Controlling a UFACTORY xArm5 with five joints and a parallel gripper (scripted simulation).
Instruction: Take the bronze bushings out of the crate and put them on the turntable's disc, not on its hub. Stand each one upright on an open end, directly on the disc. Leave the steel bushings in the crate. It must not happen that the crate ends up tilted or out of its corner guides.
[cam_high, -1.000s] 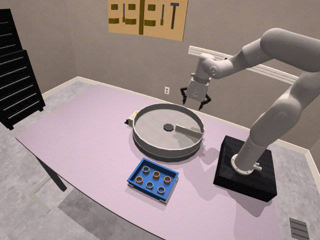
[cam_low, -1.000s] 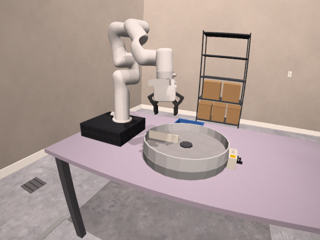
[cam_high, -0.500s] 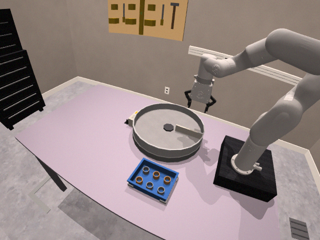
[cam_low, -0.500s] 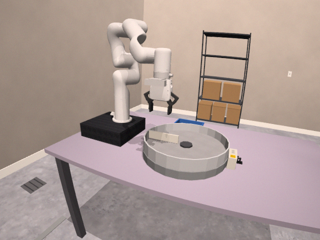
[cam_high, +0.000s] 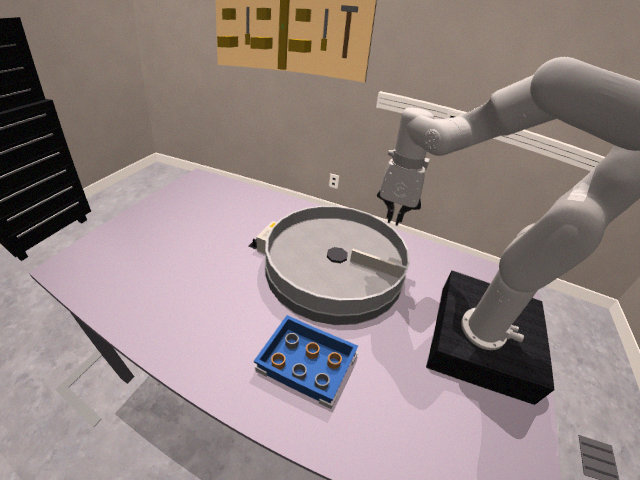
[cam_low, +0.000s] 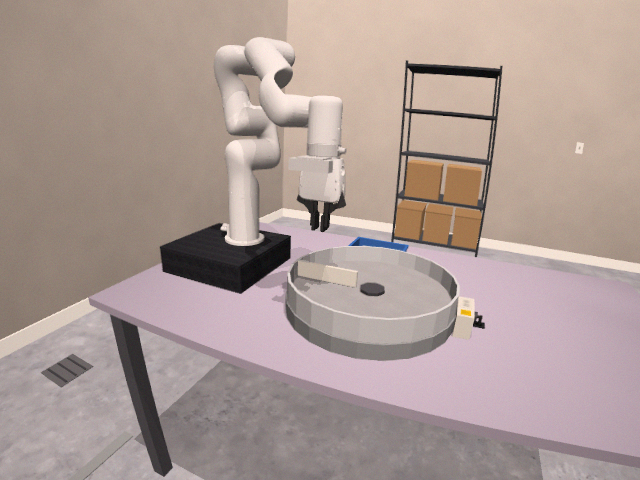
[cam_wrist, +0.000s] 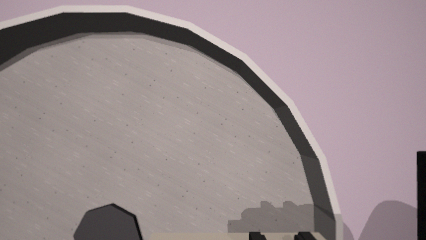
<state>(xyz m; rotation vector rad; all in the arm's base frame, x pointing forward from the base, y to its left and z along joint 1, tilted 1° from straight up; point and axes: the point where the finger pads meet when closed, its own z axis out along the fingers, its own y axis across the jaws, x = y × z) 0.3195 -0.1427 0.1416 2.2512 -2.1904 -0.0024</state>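
Now: hand 5 cm short of the blue crate, 38 cm to the right of it and 20 cm above it. From my hand the other things lie so: turntable disc: 13 cm ahead, 4 cm to the left, 17 cm below.
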